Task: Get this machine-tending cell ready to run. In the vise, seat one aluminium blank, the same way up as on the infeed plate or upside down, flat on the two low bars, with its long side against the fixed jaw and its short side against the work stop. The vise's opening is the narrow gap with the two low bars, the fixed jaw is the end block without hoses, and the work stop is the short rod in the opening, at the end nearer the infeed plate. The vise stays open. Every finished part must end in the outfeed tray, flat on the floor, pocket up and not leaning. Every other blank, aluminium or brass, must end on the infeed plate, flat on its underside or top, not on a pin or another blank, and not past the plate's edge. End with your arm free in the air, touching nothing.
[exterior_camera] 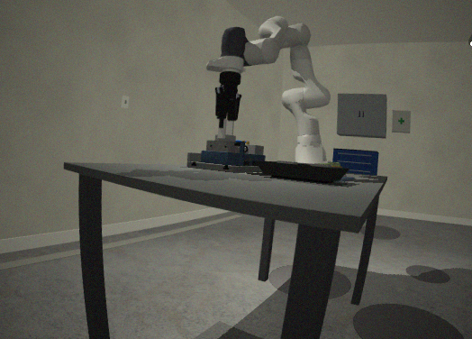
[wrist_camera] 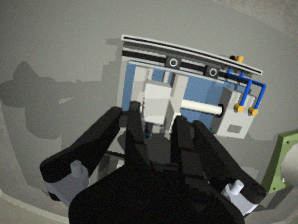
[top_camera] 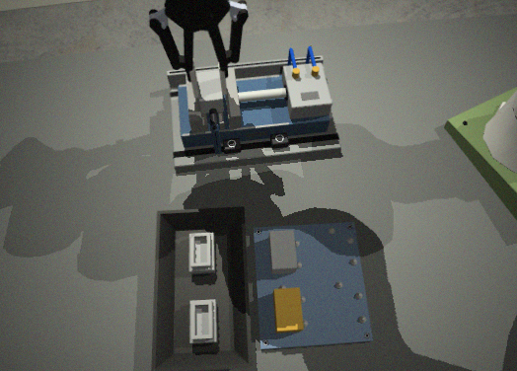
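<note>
Right now my hand is 6 cm above the fixed jaw and 3 cm short of it. Also, from my hand: work stop 5 cm to the left, 5 cm below; moving jaw 6 cm below, 4 cm behind; vise 10 cm below, 7 cm behind.
</note>
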